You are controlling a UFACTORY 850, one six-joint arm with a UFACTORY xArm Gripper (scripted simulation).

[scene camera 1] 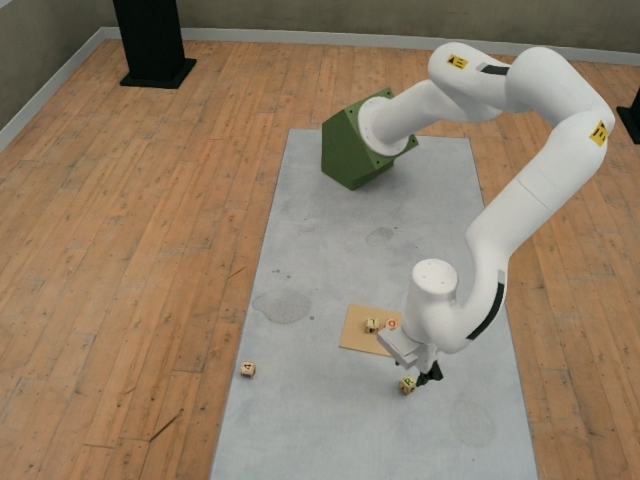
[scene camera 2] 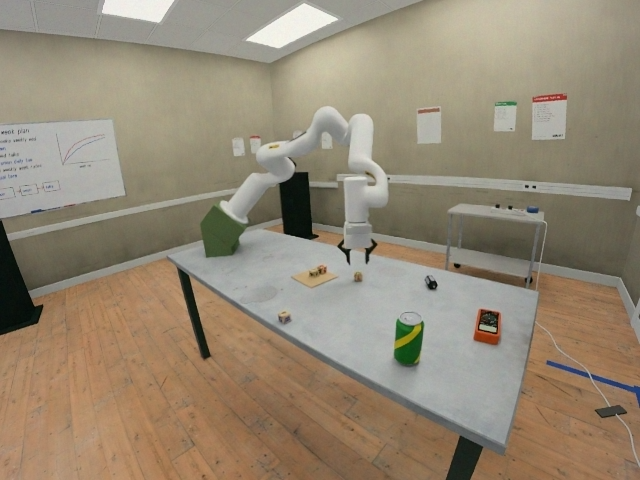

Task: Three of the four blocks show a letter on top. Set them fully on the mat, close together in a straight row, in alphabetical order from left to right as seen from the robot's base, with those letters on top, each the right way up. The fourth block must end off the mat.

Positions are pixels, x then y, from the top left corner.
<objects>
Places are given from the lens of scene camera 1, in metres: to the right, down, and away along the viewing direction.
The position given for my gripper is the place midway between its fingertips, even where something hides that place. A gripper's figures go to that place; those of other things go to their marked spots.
my gripper [scene camera 1: 411,372]: 0.20, 0.30, 1.16
tan mat [scene camera 1: 354,337]: 0.09, 0.24, 1.30
</objects>
